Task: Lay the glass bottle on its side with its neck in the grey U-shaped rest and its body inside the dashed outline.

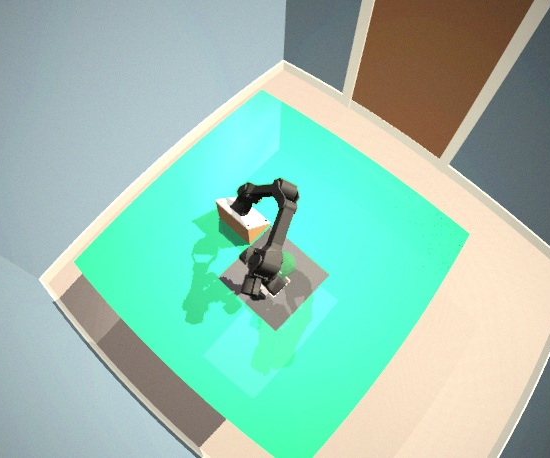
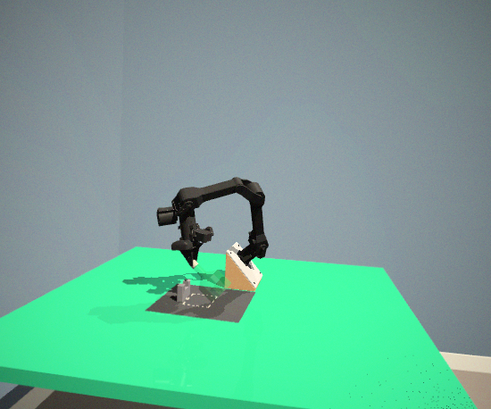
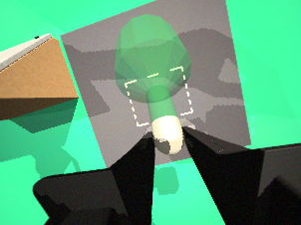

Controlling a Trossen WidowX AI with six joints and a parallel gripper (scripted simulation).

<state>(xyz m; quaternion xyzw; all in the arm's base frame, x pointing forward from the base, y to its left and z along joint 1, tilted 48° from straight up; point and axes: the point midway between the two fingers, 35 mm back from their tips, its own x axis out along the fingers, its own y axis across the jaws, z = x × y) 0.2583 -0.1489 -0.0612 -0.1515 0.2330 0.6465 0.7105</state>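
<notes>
Now: the green glass bottle 40 mm to the left of my gripper tip and 30 mm below it. From my gripper tip the other things lie so: dark grey mat 50 mm to the left, 130 mm below.
</notes>
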